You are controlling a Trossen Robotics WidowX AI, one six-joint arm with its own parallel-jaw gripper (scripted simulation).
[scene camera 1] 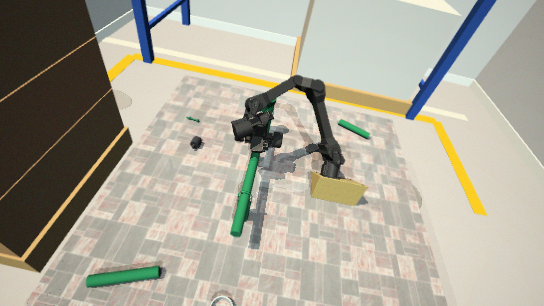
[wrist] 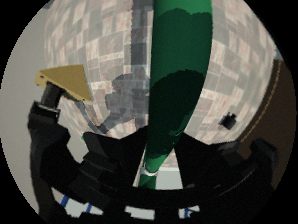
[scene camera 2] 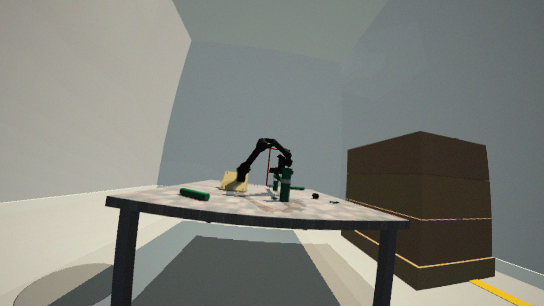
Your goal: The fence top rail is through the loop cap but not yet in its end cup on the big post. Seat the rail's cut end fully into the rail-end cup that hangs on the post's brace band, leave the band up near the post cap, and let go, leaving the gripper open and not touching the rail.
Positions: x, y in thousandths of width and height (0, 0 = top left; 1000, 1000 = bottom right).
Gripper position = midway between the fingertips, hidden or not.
In view: the gripper (wrist: 539, 578) and a green rail (scene camera 1: 435, 753).
